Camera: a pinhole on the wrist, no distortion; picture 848 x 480 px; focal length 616.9 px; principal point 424.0 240.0 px. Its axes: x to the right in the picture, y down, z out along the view. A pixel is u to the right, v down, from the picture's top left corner.
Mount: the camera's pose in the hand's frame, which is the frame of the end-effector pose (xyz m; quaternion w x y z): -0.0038 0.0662 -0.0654 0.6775 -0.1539 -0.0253 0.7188
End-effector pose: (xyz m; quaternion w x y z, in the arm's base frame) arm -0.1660 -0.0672 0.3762 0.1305 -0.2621 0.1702 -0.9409
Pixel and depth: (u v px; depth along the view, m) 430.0 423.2 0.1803
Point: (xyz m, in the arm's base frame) -0.0171 -0.1424 0.3684
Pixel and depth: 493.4 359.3 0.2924
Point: 0.0715 -0.2018 0.4150
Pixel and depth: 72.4 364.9 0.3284
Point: 0.0870 -0.0252 0.5505
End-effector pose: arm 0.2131 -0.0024 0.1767 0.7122 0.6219 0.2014 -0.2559
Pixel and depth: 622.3 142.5 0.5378
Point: 0.3544 -0.3928 0.5418
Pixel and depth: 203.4 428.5 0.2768
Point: 0.0926 -0.1776 0.3053
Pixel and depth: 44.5 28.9 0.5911
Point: 0.1295 -0.6326 0.0987
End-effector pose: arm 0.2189 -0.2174 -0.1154 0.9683 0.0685 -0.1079 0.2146
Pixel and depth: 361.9 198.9 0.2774
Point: 0.0942 -0.1980 0.0803
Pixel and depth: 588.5 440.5 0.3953
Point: -0.1313 -0.1528 0.0998
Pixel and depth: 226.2 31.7 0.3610
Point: 0.1719 -0.2440 0.2116
